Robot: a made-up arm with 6 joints.
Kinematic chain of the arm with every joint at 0, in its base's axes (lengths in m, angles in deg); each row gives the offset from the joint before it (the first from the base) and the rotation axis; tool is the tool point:
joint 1: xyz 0 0 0.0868 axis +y
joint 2: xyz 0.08 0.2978 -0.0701 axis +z
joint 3: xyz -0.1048 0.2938 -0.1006 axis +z
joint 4: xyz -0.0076 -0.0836 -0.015 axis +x
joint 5: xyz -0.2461 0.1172 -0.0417 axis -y
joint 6: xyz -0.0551 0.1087 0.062 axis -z
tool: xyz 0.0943 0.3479 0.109
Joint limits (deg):
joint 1: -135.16..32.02
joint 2: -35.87..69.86
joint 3: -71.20..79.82
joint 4: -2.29..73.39
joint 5: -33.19..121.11
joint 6: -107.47..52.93
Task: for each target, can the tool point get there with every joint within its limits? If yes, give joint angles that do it. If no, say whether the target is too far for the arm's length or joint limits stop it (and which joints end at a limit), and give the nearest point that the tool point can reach.
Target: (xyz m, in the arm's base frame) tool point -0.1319 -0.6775 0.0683
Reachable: no: joint limits stop it (at a limit: joint 2) | nearest point -0.1709 -0.4254 0.0628 | short by 0.255 m
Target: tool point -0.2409 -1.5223 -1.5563
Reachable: no: too far | nearest point -0.1052 -0.2946 -0.6310 | short by 1.543 m
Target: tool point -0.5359 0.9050 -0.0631
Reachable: yes | joints -17.14 -17.34 17.22 12.61 2.53 -74.00
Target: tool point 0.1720 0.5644 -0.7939
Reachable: yes | joints -105.33 55.83 -57.75 45.01 17.67 -84.20
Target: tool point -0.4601 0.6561 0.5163
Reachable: yes | joints 8.86 44.04 -58.51 58.87 53.09 0.26
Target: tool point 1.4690 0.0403 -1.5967
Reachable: no: too far | nearest point 0.6642 0.2013 -0.6743 | short by 1.235 m
